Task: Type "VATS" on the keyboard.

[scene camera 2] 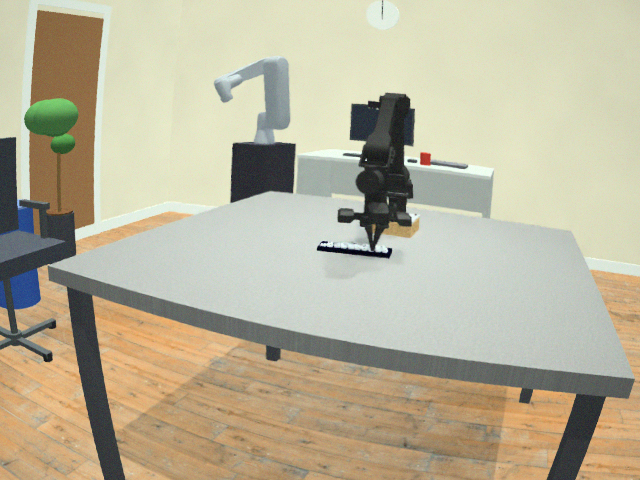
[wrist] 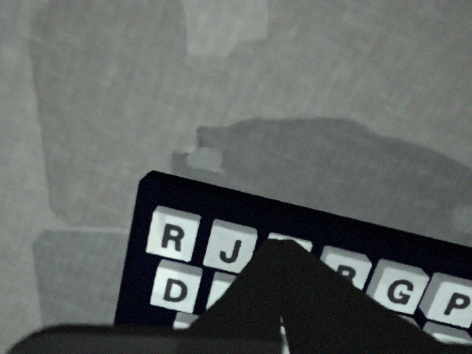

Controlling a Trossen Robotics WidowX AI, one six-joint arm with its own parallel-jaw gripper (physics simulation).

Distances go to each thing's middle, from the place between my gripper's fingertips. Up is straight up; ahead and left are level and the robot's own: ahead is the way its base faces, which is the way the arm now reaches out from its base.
Right now my hand is 50 mm to the left of the dark keyboard (wrist: 211, 202).
